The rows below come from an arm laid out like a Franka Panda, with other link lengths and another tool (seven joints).
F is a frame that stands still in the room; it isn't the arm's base.
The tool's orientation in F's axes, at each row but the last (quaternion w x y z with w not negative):
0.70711 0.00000 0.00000 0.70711
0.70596 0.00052 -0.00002 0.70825
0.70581 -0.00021 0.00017 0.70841
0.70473 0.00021 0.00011 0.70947
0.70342 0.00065 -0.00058 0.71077
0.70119 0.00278 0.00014 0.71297
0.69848 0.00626 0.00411 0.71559
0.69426 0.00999 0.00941 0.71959
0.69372 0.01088 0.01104 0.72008
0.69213 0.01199 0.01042 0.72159
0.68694 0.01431 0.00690 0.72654
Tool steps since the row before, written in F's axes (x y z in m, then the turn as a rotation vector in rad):
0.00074 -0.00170 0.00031 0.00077 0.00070 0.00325
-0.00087 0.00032 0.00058 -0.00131 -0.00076 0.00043
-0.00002 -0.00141 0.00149 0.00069 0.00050 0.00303
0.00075 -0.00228 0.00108 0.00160 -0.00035 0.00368
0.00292 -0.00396 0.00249 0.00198 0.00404 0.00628
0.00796 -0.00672 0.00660 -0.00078 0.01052 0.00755
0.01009 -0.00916 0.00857 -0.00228 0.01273 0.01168
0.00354 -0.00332 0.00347 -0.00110 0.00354 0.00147
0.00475 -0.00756 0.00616 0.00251 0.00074 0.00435
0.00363 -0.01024 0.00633 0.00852 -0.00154 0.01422
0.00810 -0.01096 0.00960 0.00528 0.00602 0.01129
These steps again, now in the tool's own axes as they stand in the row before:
-0.00170 -0.00074 0.00031 0.00070 -0.00077 0.00325
0.00032 0.00087 0.00058 -0.00076 0.00131 0.00043
-0.00141 0.00003 0.00149 0.00050 -0.00069 0.00303
-0.00228 -0.00073 0.00108 -0.00036 -0.00160 0.00368
-0.00399 -0.00288 0.00250 0.00403 -0.00202 0.00627
-0.00683 -0.00782 0.00666 0.01056 0.00064 0.00751
-0.00937 -0.00974 0.00874 0.01282 0.00214 0.01161
-0.00344 -0.00332 0.00357 0.00358 0.00101 0.00144
-0.00773 -0.00427 0.00630 0.00065 -0.00240 0.00443
-0.01036 -0.00300 0.00646 -0.00185 -0.00799 0.01449
-0.01129 -0.00718 0.00995 0.00584 -0.00527 0.01139

